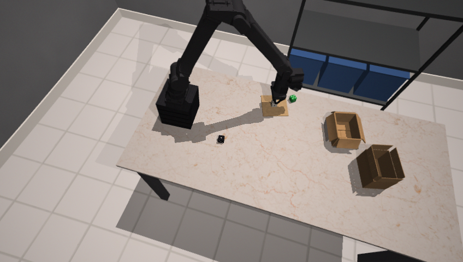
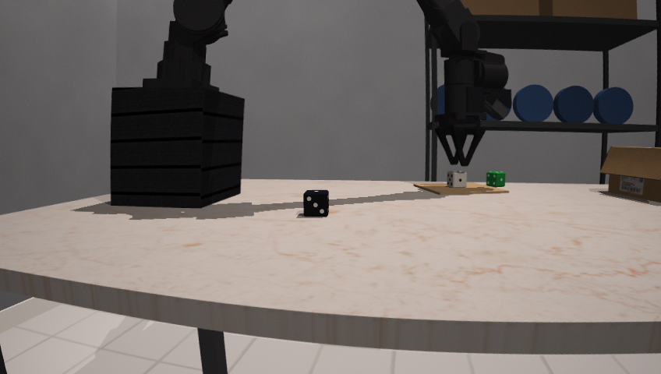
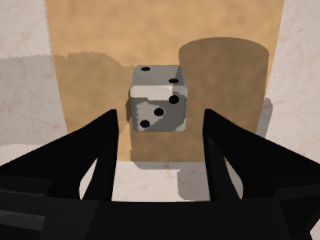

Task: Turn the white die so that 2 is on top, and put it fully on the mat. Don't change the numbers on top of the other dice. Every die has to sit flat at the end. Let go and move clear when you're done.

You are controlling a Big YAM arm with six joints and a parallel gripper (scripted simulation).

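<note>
My gripper is now 5 cm above the mat. Round my hand: black die 24 cm behind, 27 cm to the right, 4 cm below; then green die 9 cm ahead, 6 cm to the left, 4 cm below.
</note>
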